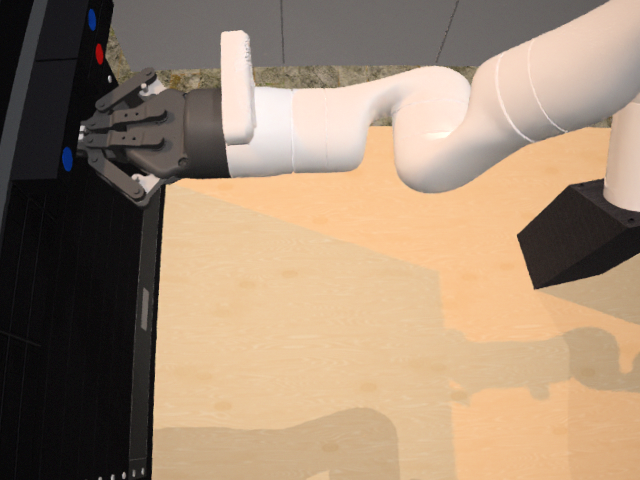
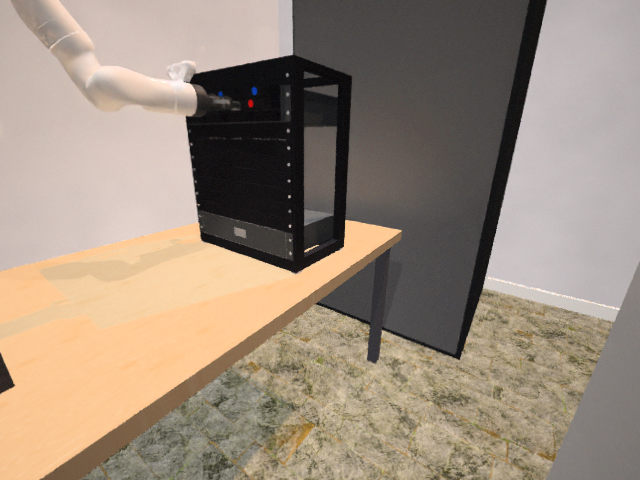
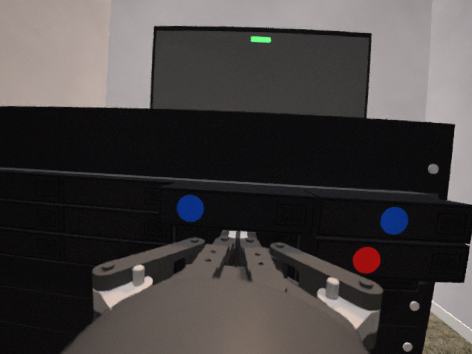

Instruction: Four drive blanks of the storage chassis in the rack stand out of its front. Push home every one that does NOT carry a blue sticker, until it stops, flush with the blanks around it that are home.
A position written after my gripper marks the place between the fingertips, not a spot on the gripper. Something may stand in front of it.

Observation:
In view: my gripper (image 3: 238,234) and a black rack (image 1: 87,266).
The black rack also shows in image 2 (image 2: 249,191) and in image 3 (image 3: 92,185).

